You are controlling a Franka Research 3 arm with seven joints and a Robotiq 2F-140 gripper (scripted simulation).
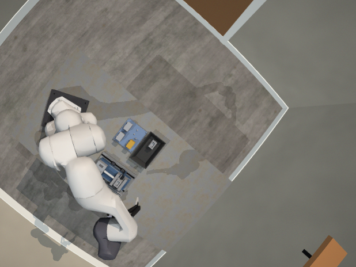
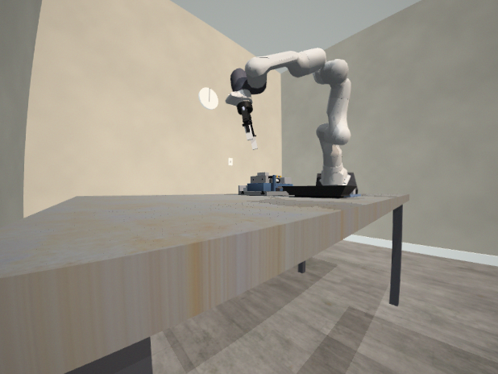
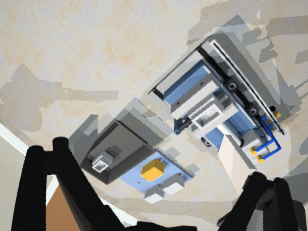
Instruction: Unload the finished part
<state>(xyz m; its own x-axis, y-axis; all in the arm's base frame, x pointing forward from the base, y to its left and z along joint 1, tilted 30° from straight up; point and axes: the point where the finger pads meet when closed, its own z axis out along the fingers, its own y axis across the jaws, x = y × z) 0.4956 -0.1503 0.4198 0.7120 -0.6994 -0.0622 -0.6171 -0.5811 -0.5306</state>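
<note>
My gripper is now 150 mm past the blue vise, 40 mm to the left of it and 210 mm above it. Round my hand: orange block (220 mm behind, 220 mm to the left, 220 mm below); then blue fixture plate (270 mm behind, 250 mm to the left, 240 mm below).
</note>
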